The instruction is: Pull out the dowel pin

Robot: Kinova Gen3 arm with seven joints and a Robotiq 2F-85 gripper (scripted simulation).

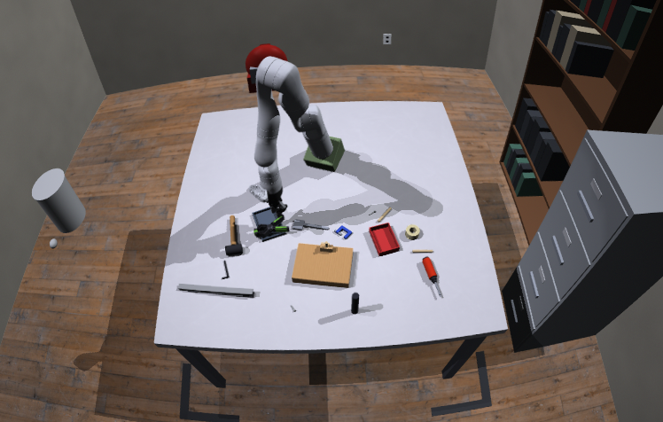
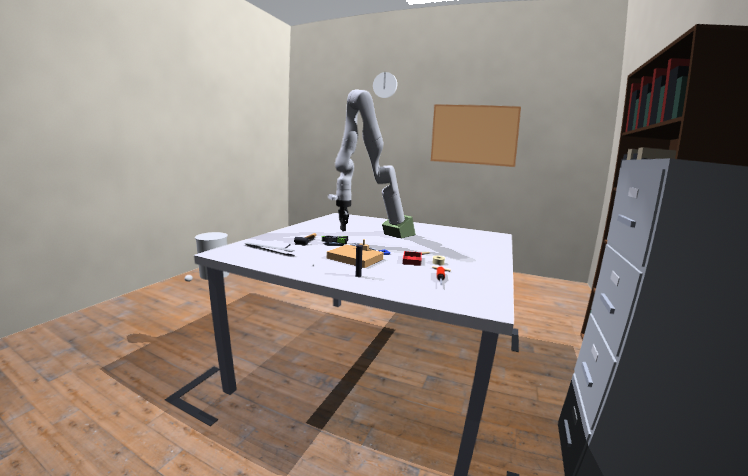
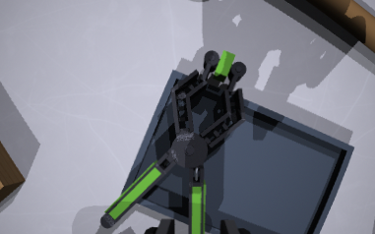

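My gripper is now 10 mm past the dark grey tray, 40 mm to the left of it and 80 mm above it. From my hand the other things lie so: round dowel pin (150 mm ahead, 180 mm to the left, 30 mm below); grey t-shaped tool (20 mm ahead, 110 mm to the left, 80 mm below); wooden block (150 mm ahead, 180 mm to the left, 40 mm below).
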